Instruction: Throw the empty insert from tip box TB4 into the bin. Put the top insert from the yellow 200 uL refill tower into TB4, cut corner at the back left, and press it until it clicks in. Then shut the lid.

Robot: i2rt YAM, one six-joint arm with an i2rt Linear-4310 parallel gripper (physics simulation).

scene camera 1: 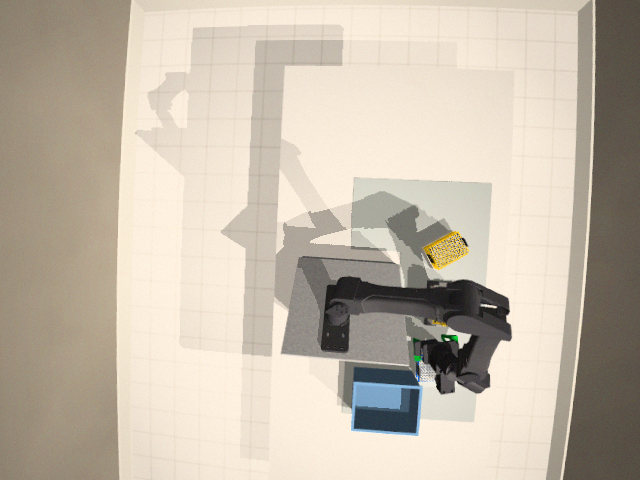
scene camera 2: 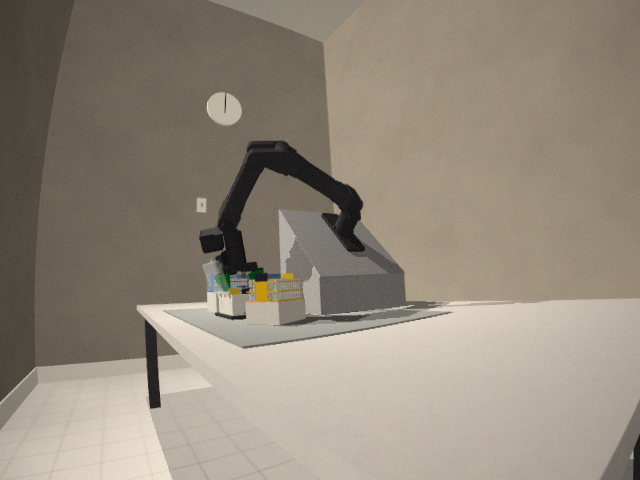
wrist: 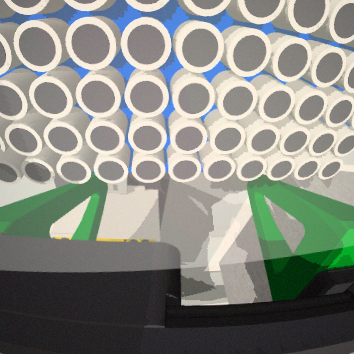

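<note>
The yellow refill tower (scene camera 1: 446, 250) (scene camera 2: 262, 291) stands upright on the mat, its top insert full of holes. A white tip box (scene camera 2: 232, 304) (wrist: 127, 210) on a dark base, which looks like TB4, stands between it and a blue rack. A strip of its yellow insert (wrist: 105, 240) shows at the lower left in the wrist view; the arm mostly hides the box from above. A clear tilted panel (scene camera 2: 210, 268), perhaps its lid, rises there. My gripper (scene camera 1: 433, 343) (scene camera 2: 239, 279) (wrist: 177, 182) is open, low beside the blue rack, with no object between its green fingers. The blue bin (scene camera 1: 419, 410) stands at the lower middle.
A blue rack of white tubes or tips (scene camera 1: 425, 371) (wrist: 146, 44) fills the upper wrist view, very close to the fingers. The grey sloped arm base (scene camera 1: 305, 330) (scene camera 2: 361, 294) stands beside the mat (scene camera 1: 418, 193) (scene camera 2: 232, 335).
</note>
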